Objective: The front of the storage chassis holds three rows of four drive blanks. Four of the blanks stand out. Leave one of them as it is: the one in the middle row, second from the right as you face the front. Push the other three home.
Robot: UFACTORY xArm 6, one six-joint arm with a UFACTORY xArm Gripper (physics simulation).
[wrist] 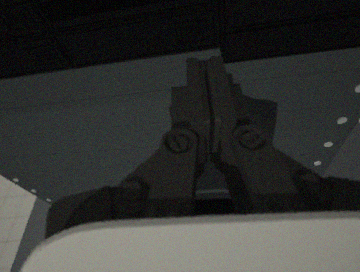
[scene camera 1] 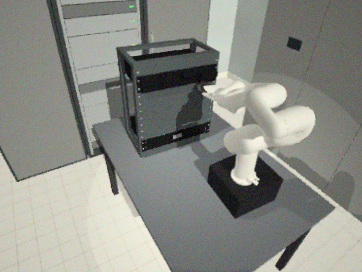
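Observation:
The black storage chassis [scene camera 1: 167, 79] [wrist: 120, 35] fills a band near the top of the rack front. Its drive blanks are too dark to tell apart in the scene view, and which ones stand out cannot be told. In the wrist view a vertical edge and a small step in the chassis's lower border show just above the fingertips. My gripper [scene camera 1: 203, 89] [wrist: 202, 82] is shut and empty. Its tips are at the right part of the rack front, near the chassis's lower edge. Whether they touch it cannot be told.
The grey rack frame [scene camera 1: 131, 107] stands on the table [scene camera 1: 165, 200]. A plain grey panel [scene camera 1: 160, 112] [wrist: 90, 120] lies below the chassis, and a black unit [scene camera 1: 157, 142] with a small label is near the bottom. The arm stands on a black block [scene camera 1: 255, 192]. A tall cabinet stands behind.

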